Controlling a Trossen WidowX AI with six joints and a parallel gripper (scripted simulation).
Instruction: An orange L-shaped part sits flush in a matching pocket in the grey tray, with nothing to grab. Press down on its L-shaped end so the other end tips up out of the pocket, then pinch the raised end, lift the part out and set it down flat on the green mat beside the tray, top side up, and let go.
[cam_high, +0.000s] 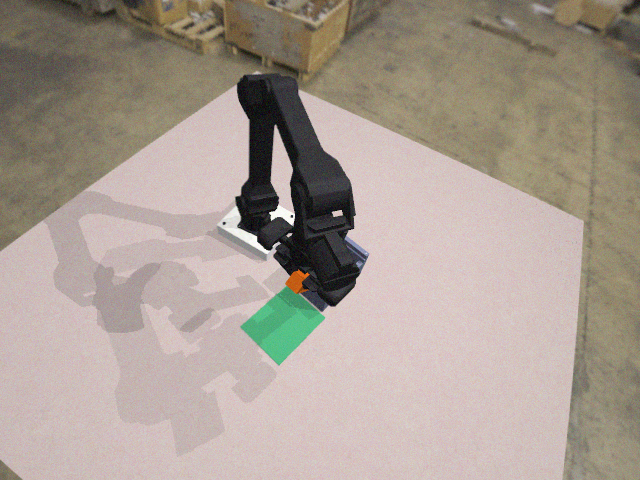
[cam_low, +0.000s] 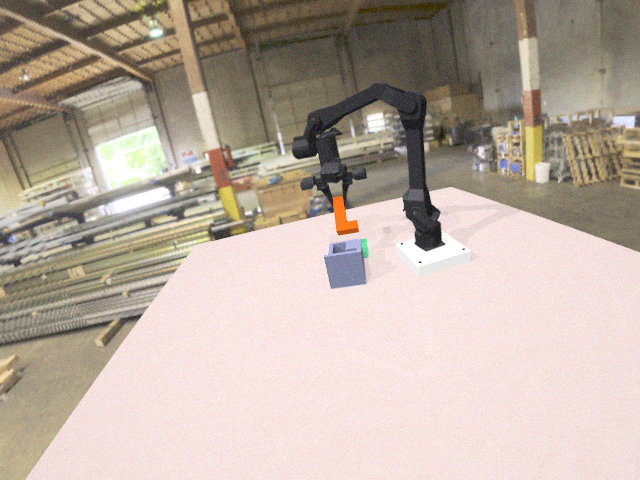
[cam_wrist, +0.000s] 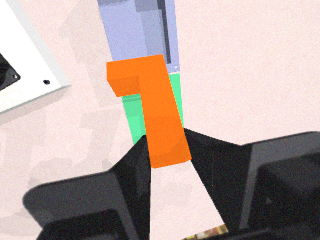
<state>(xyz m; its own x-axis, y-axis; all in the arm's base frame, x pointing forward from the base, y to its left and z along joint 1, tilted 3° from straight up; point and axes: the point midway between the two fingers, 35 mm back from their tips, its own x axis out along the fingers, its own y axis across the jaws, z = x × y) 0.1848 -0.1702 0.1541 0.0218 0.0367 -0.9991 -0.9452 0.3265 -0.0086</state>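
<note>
Right now my gripper tip is 170 mm above the green mat, 30 mm to the left of it and 10 mm past it. Round my gripper tip: orange L-shaped part 40 mm to the left, 30 mm below.
</note>
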